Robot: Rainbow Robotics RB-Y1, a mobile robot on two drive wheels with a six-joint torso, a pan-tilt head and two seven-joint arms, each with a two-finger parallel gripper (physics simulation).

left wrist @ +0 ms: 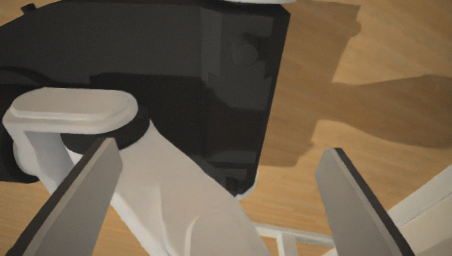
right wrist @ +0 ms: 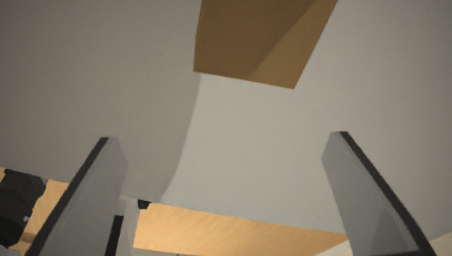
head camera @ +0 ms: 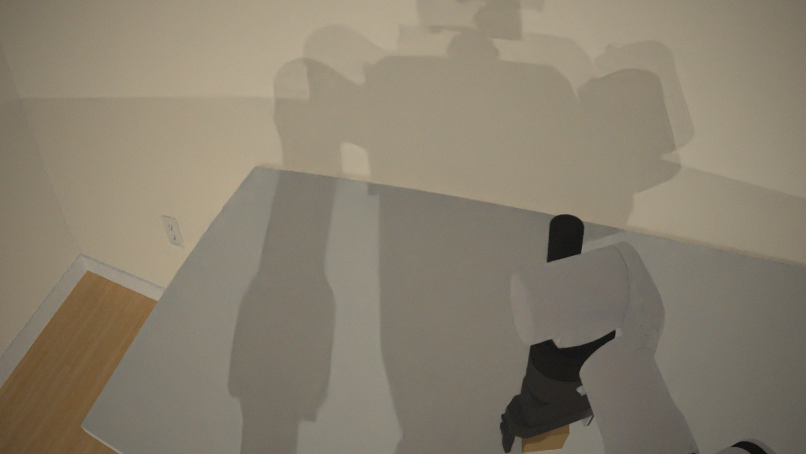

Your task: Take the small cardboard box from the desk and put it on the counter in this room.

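The small brown cardboard box (head camera: 544,442) (right wrist: 255,40) sits on the pale grey desk (head camera: 163,366) (right wrist: 400,90). In the head view it shows at the bottom edge, partly hidden by my right gripper (head camera: 548,436). In the right wrist view, my right gripper (right wrist: 225,148) is open, its fingers wide apart. The box lies beyond the fingertips at the top centre, cut off by the picture edge, and is not between the fingers. My left gripper (left wrist: 220,156) is open and empty, away from the desk, above the floor and the robot's base. No counter can be made out.
A beige wall stands behind the desk, with a white outlet (head camera: 173,230) at the left. Wood floor (head camera: 73,349) (left wrist: 400,55) (right wrist: 225,227) shows past the desk edges. The robot's dark base (left wrist: 165,50) lies below the left gripper. Robot shadows cross the desk and wall.
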